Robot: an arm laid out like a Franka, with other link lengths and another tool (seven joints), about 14 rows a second.
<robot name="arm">
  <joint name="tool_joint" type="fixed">
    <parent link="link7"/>
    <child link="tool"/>
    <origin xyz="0.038 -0.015 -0.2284" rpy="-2.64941 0 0.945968"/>
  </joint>
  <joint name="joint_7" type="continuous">
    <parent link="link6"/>
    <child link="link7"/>
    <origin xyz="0.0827 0 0" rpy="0 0 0"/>
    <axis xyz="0 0 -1"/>
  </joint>
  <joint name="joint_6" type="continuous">
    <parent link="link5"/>
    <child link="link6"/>
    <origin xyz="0 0 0" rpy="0 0 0"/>
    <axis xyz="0 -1 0"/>
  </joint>
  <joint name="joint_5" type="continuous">
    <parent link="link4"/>
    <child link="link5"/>
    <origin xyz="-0.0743 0 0.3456" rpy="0 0 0"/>
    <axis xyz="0 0 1"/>
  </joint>
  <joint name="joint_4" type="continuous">
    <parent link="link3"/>
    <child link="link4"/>
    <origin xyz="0.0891 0 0" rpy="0 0 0"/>
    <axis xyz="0 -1 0"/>
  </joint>
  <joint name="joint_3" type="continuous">
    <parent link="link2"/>
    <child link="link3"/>
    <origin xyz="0 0 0.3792" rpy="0 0 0"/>
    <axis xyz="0 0 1"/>
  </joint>
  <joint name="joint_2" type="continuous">
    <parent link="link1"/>
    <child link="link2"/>
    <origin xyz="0 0 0" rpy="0 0 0"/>
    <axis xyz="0 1 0"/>
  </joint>
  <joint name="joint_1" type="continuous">
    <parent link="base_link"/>
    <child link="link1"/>
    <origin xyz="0 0 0.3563" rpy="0 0 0"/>
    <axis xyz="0 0 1"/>
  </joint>
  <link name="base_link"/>
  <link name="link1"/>
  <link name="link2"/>
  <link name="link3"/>
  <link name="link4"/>
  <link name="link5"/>
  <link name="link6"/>
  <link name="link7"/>
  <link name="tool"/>
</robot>
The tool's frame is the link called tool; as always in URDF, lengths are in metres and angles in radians. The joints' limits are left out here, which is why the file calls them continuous.
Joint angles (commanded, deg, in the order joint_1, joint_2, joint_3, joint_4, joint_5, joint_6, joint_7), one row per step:
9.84 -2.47 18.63 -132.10 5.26 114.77 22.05
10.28 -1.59 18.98 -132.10 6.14 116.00 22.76
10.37 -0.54 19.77 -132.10 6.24 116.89 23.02
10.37 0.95 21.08 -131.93 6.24 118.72 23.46
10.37 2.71 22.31 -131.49 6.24 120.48 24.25
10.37 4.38 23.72 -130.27 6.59 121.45 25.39
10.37 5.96 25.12 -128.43 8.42 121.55 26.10
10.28 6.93 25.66 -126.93 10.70 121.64 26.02
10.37 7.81 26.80 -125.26 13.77 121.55 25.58
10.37 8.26 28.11 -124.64 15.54 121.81 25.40
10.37 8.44 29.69 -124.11 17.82 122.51 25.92
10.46 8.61 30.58 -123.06 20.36 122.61 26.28
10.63 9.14 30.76 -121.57 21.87 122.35 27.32
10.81 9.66 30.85 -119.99 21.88 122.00 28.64
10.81 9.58 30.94 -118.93 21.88 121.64 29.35
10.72 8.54 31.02 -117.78 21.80 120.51 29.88
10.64 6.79 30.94 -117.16 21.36 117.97 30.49
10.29 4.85 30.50 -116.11 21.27 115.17 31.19
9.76 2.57 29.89 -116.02 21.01 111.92 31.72
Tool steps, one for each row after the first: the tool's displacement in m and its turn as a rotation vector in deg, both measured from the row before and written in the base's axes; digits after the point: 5 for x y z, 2 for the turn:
0.00015 0.00909 -0.00549 0.76 0.03 -0.54
-0.00062 0.00750 -0.00695 0.18 0.26 0.50
0.00194 0.01247 -0.00827 0.53 -0.33 0.74
0.00282 0.01276 -0.00862 0.57 -0.21 0.30
0.00298 0.01627 -0.00385 0.84 -0.09 -0.07
0.00101 0.02033 -0.00019 1.81 0.77 -0.65
0.00317 0.01384 0.00230 2.12 0.69 -1.13
-0.00161 0.02156 0.00469 2.80 1.02 -0.51
-0.00532 0.01571 0.00195 1.64 0.60 0.18
-0.00672 0.01832 0.00450 1.93 0.44 -0.67
-0.00318 0.01587 0.00737 2.09 0.71 -1.14
0.00257 0.01041 0.00647 1.29 0.67 -1.60
0.00507 0.00697 0.00638 0.39 -0.05 -0.95
0.00370 0.00393 0.00766 0.35 -0.39 -0.52
0.00206 0.00233 0.01516 0.27 -0.86 -0.12
-0.00515 -0.00400 0.01498 -0.85 -0.21 0.42
-0.00113 -0.00671 0.01918 -0.54 -0.31 -0.44
-0.00593 -0.01395 0.01400 -1.40 0.31 -0.39

